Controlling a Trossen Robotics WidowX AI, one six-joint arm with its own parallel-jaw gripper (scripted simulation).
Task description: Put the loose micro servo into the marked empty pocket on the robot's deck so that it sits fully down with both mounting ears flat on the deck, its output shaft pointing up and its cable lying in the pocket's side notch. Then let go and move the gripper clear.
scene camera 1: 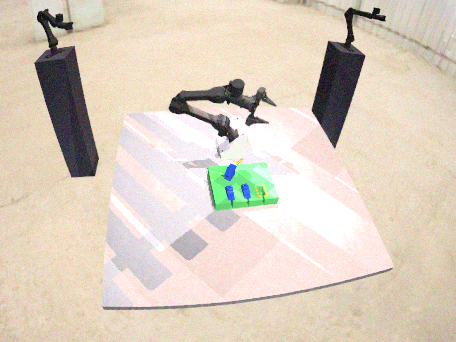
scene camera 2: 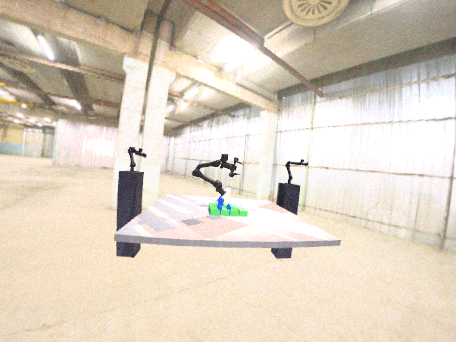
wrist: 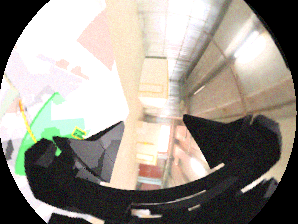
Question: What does my gripper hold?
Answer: Nothing.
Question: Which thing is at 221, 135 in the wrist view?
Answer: My gripper.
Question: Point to a green deck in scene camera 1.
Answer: At 253, 174
